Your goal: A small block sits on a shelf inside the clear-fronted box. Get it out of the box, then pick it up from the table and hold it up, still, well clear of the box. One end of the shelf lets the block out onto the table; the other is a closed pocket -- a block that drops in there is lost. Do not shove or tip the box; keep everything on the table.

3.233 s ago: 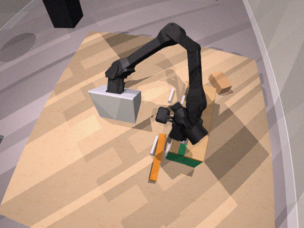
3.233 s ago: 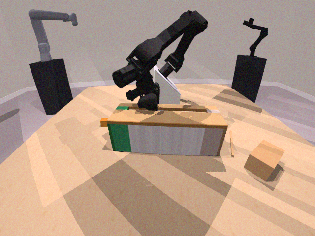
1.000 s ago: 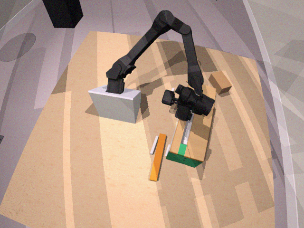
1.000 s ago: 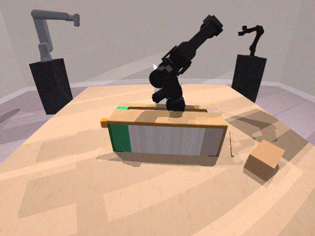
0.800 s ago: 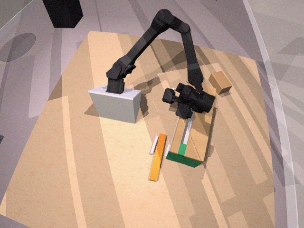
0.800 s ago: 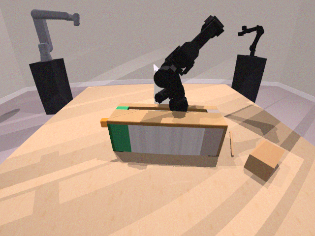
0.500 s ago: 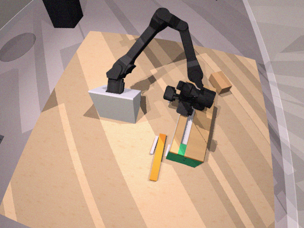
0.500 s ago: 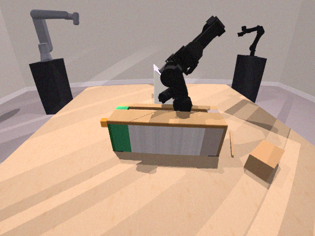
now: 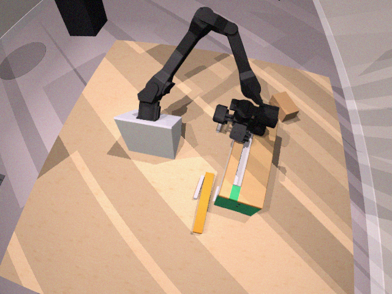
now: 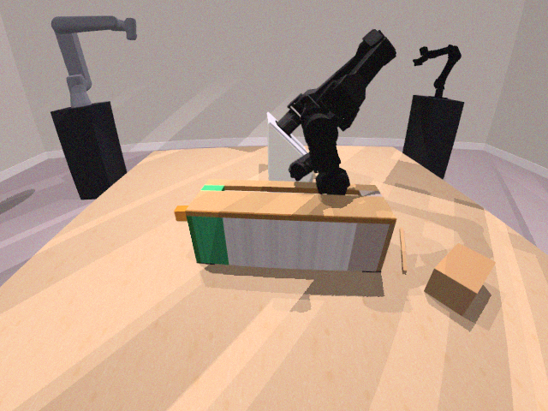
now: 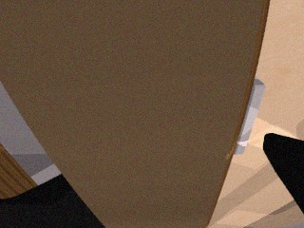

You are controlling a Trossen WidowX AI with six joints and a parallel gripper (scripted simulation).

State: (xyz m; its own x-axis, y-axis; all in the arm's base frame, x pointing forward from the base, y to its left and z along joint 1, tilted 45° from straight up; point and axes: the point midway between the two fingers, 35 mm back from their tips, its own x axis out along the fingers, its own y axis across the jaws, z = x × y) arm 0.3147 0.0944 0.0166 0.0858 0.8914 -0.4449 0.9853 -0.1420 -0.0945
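The blue block is 6 cm ahead of my gripper tip and 1 cm to the left of it. Round my gripper tip: wooden box (2 cm ahead, 11 cm to the right, 2 cm below); orange bar (9 cm behind, 30 cm to the right, 7 cm below).
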